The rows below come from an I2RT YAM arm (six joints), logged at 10 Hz.
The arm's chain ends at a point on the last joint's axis. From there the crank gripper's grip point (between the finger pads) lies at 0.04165 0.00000 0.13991 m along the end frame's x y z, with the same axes.
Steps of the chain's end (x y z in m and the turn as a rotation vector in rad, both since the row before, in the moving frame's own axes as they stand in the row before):
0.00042 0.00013 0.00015 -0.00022 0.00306 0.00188
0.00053 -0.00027 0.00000 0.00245 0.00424 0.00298
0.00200 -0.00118 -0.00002 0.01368 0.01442 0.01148
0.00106 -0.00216 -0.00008 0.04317 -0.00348 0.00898
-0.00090 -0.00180 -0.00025 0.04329 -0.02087 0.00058
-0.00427 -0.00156 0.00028 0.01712 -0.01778 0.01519
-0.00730 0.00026 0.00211 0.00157 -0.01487 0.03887
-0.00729 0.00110 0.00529 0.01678 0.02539 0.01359
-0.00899 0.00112 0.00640 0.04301 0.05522 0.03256
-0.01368 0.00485 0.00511 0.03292 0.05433 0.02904
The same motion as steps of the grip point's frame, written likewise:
0.00085 0.00024 0.00002 -0.00022 0.00306 0.00188
0.00112 -0.00049 -0.00018 0.00245 0.00424 0.00298
0.00402 -0.00260 -0.00064 0.01368 0.01442 0.01148
0.00060 -0.00783 -0.00006 0.04317 -0.00348 0.00898
-0.00383 -0.00785 0.00046 0.04329 -0.02087 0.00058
-0.00675 -0.00335 0.00098 0.01712 -0.01778 0.01519
-0.00941 0.00162 0.00271 0.00157 -0.01487 0.03887
-0.00374 -0.00065 0.00417 0.01678 0.02539 0.01359
-0.00126 -0.00336 0.00379 0.04301 0.05522 0.03256
-0.00610 0.00160 0.00259 0.03292 0.05433 0.02904

